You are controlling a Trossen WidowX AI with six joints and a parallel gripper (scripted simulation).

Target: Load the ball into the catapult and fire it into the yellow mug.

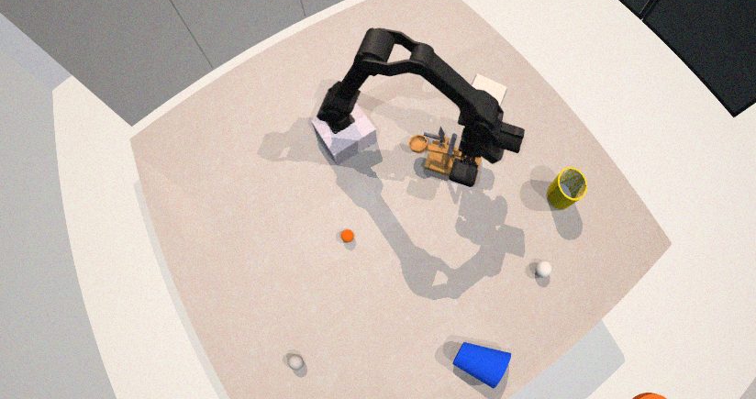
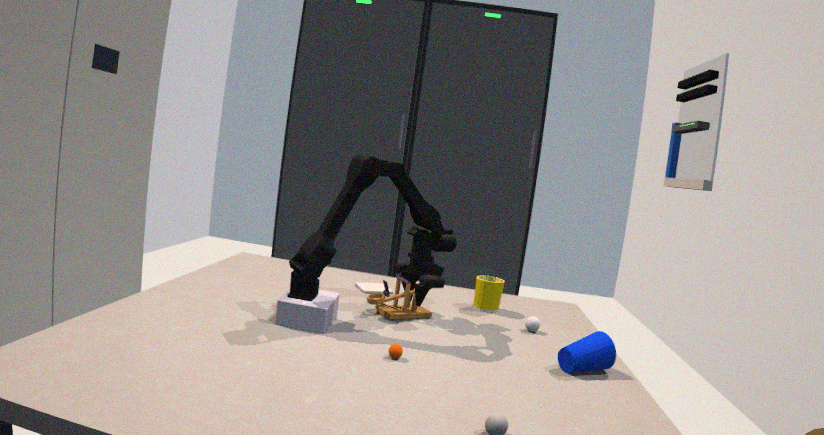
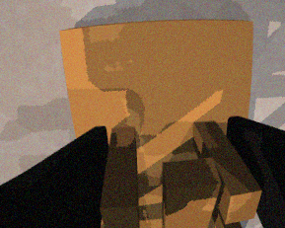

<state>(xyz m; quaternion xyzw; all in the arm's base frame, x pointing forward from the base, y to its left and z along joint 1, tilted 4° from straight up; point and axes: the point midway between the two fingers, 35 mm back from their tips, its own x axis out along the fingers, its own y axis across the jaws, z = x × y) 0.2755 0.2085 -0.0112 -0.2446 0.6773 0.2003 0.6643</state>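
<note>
Now: the orange ball 35 cm to the right of my gripper tip, 2 cm below it and 1 cm behind it. The rest, counted from my gripper tip: wooden catapult (6 cm behind, 3 cm to the right, 2 cm above); then flat white tile (22 cm to the left, 15 cm behind, 3 cm below); then yellow mug (23 cm ahead, 18 cm to the left).
</note>
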